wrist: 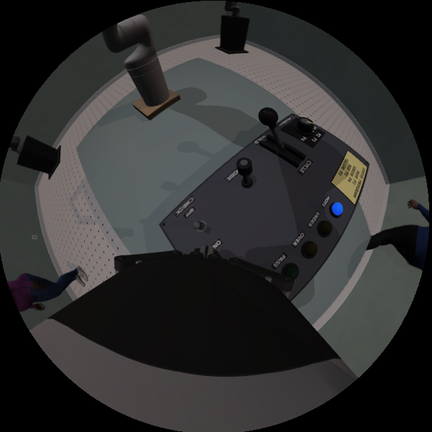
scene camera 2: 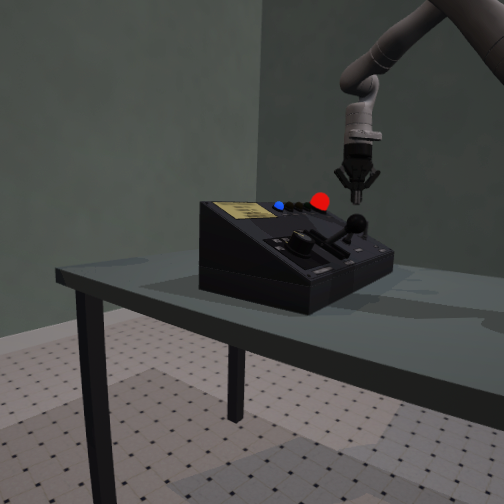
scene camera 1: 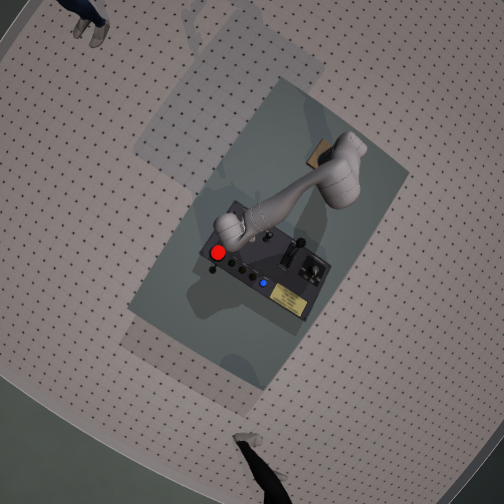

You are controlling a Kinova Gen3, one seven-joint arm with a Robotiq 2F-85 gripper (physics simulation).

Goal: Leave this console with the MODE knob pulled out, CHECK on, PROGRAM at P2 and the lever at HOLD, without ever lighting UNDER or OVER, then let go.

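Note:
My gripper [scene camera 2: 356, 202] [wrist: 206, 253] is shut and empty, above the console [scene camera 1: 260, 260] [scene camera 2: 250, 265] [wrist: 265, 215] near the CHECK switch. The CHECK switch [wrist: 199, 226] is a small pale toggle between OFF and ON; its tilt is hard to tell. The MODE knob [scene camera 1: 269, 234] [wrist: 244, 166] stands raised on its stem, and the MODE lamp [scene camera 1: 263, 283] [scene camera 2: 279, 205] [wrist: 337, 209] glows blue. The lever [scene camera 1: 300, 242] [scene camera 2: 357, 223] [wrist: 268, 116] leans toward HOLD. The PROGRAM knob's [scene camera 1: 314, 271] [scene camera 2: 301, 241] [wrist: 305, 123] setting is not readable. UNDER [wrist: 324, 228], OVER [wrist: 309, 249] and PASS [wrist: 290, 271] are dark.
A large red dome [scene camera 1: 218, 252] [scene camera 2: 320, 201] glows at the console's corner beside the lamps. A yellow instruction plate [scene camera 1: 288, 299] [scene camera 2: 244, 210] [wrist: 350, 177] lies on the panel. The arm's wooden base plate [scene camera 1: 318, 154] [wrist: 150, 111] is on the table [scene camera 1: 165, 295] [scene camera 2: 400, 330].

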